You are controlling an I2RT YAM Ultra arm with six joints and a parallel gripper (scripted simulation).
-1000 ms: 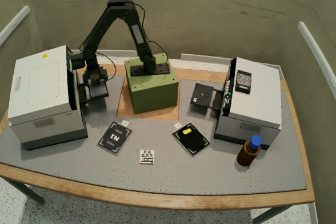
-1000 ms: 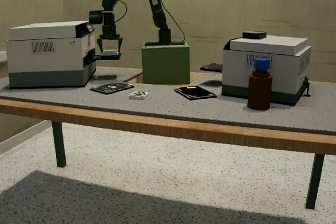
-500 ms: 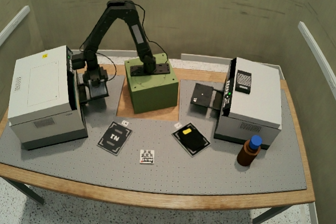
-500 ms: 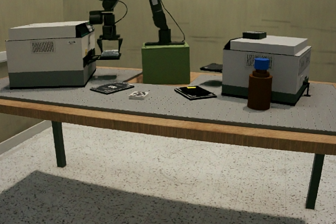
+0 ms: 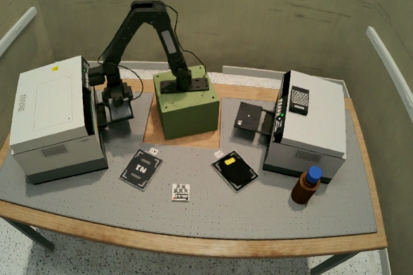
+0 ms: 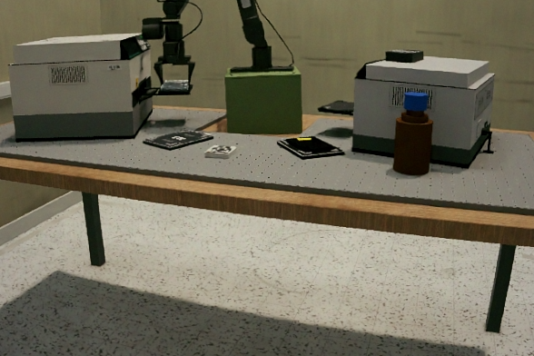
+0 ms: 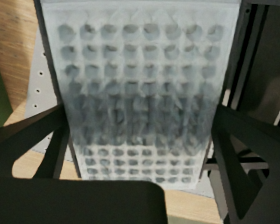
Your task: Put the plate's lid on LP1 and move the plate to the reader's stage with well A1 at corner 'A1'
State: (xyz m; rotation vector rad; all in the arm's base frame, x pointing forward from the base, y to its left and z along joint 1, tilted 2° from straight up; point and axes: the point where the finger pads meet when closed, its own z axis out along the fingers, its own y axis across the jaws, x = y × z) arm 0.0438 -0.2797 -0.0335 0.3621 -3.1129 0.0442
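My gripper is now right at the clear well plate. From my hand the other things lie so: lid 460 mm to the left, 270 mm ahead, 110 mm below.
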